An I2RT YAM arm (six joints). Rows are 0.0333 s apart.
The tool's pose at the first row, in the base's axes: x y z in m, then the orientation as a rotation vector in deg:
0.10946, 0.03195, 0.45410, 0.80, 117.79, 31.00
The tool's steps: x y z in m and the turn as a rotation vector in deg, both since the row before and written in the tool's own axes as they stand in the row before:
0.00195, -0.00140, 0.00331, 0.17, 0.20, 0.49
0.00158, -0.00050, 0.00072, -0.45, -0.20, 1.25
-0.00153, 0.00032, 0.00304, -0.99, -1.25, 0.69
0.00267, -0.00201, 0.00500, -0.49, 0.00, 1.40
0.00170, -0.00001, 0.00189, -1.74, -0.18, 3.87
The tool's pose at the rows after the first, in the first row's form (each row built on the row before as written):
0.11145, 0.03235, 0.45055, 1.35, 118.08, 31.15
0.11130, 0.03253, 0.44876, 2.43, 117.87, 32.36
0.11456, 0.03357, 0.44883, 2.90, 116.42, 33.64
0.11774, 0.03444, 0.44380, 4.04, 116.38, 35.01
0.11842, 0.03567, 0.44168, 7.01, 115.89, 39.16

